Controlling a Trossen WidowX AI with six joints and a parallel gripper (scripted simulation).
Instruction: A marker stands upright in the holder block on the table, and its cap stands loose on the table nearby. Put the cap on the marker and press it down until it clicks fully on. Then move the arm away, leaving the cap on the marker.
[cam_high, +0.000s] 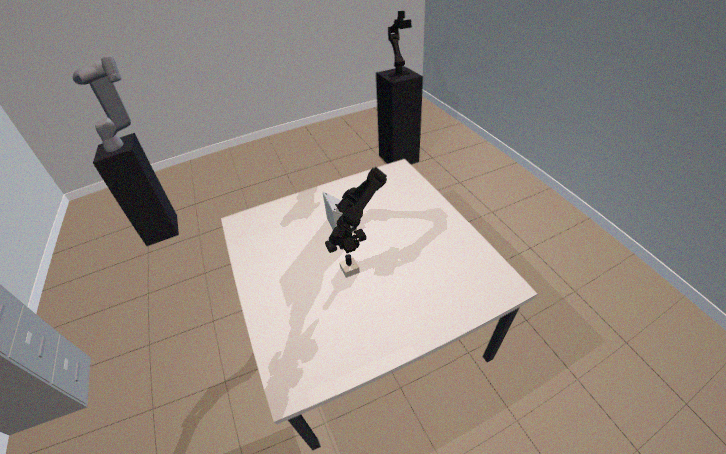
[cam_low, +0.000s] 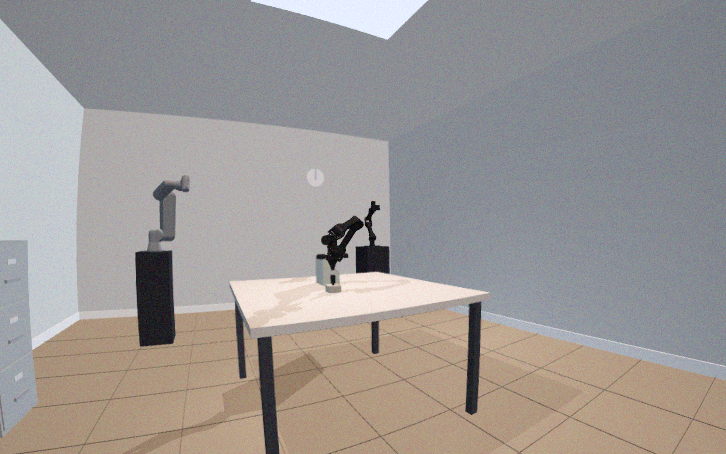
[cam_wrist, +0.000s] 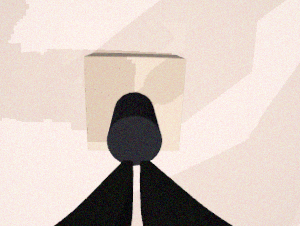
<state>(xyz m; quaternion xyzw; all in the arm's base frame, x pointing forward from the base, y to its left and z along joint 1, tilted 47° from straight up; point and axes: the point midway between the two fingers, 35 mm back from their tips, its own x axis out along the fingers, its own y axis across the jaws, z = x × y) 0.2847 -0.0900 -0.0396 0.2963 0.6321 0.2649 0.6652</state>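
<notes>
Now: the dark cap 5 cm below my gripper tip. Also, from my gripper tip: holder block: 11 cm below.
</notes>
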